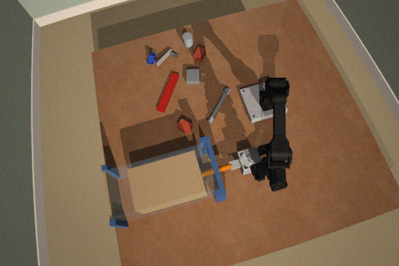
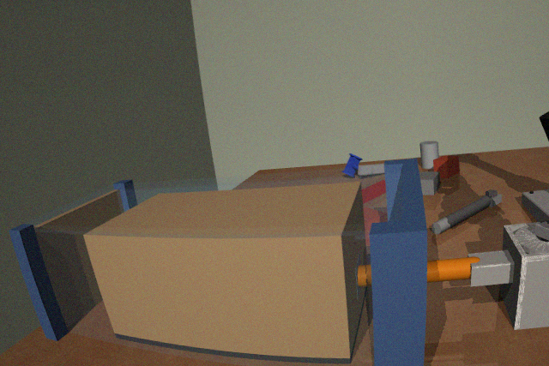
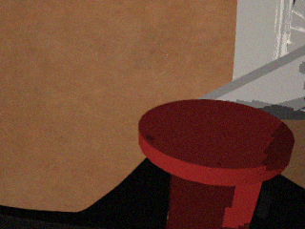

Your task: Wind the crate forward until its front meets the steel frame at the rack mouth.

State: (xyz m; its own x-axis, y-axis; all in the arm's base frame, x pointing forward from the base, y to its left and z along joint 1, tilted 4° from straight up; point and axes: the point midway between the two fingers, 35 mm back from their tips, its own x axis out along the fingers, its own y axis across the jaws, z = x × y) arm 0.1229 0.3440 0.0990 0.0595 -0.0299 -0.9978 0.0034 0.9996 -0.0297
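Now: gripper tip 2 cm short of the winch handle, 3 cm to the left of it and 1 cm above it. Also, from my gripper tip: red knob (2 cm above); then grey winch (3 cm ahead, 9 cm to the right, 8 cm below); then blue frame (21 cm ahead, 8 cm to the right, 1 cm below).
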